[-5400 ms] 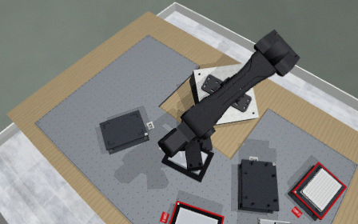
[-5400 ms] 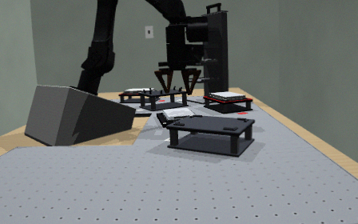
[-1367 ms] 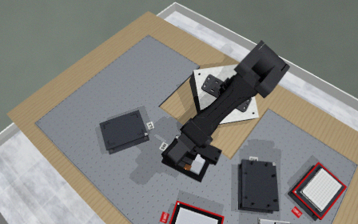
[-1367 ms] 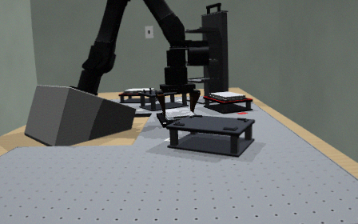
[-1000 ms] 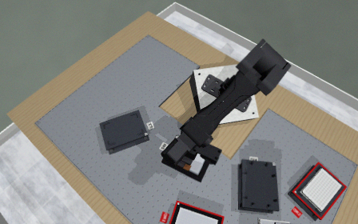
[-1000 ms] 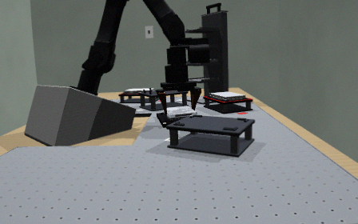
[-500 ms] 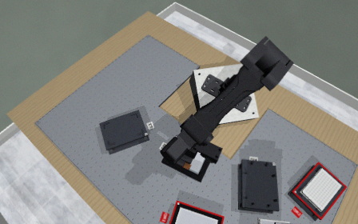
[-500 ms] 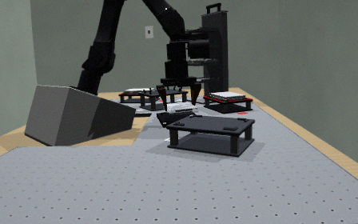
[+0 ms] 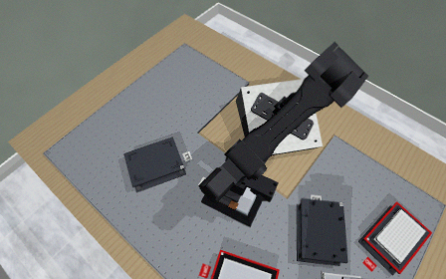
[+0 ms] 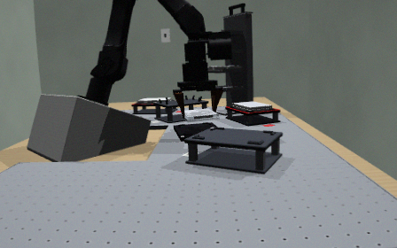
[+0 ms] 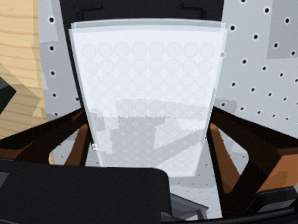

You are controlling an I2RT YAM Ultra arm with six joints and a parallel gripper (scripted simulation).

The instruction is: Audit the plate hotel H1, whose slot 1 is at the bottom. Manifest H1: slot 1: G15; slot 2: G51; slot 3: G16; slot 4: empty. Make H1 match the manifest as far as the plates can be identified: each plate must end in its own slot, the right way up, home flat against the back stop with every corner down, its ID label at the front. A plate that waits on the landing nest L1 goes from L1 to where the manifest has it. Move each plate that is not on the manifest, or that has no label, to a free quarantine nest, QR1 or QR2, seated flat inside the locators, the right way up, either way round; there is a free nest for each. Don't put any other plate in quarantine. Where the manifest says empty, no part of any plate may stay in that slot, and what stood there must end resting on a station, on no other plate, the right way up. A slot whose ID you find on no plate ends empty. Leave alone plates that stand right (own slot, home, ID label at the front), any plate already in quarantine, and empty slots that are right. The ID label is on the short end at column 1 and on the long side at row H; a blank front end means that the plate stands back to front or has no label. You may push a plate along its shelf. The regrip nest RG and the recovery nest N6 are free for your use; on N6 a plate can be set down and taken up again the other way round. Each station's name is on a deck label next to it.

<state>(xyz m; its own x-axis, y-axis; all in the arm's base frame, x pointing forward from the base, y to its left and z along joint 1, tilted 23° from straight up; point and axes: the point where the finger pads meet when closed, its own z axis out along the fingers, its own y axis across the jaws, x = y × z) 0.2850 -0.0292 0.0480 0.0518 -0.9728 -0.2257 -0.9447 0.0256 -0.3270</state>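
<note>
Now: hand 50 mm above the flat black pad. Also, from my hand: red-bordered quarantine nest (120 mm behind, 460 mm to the left, 20 mm below); then N6 deck label (100 mm to the right, 50 mm below); then plate hotel H1 (220 mm ahead, 370 mm to the left, 130 mm above).
</note>
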